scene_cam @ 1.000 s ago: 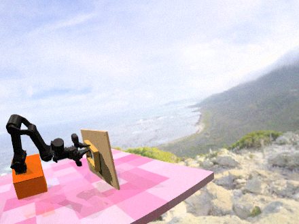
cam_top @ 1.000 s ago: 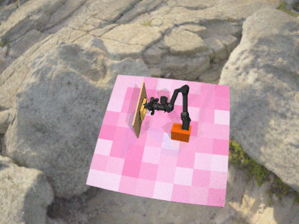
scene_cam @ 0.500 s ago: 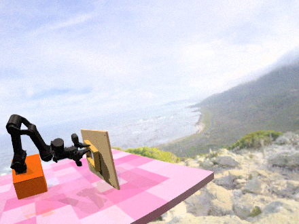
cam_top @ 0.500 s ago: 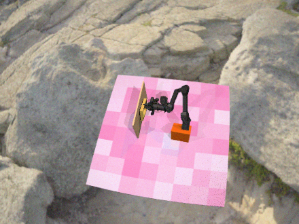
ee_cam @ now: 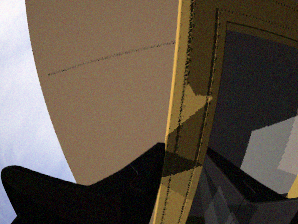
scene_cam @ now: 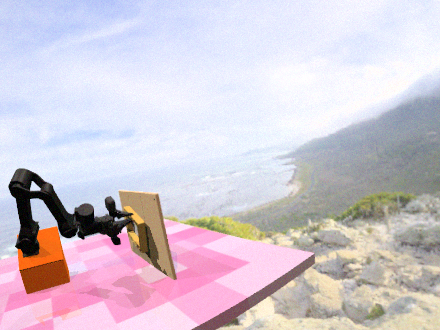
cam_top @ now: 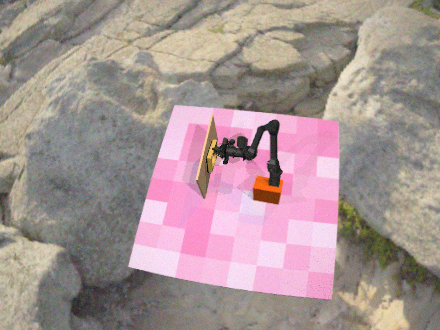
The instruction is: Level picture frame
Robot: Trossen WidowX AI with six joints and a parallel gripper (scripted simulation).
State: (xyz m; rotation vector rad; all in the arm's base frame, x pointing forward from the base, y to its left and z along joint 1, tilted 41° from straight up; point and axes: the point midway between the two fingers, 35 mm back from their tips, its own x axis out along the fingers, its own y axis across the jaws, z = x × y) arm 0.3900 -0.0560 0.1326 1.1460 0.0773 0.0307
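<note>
Now: gripper tip 50 mm above the picture frame, 20 mm to the right of it and 10 mm short of it. From my gripper tip the other things lie so: brown wall board (60 mm below, 20 mm to the left, 20 mm ahead).
</note>
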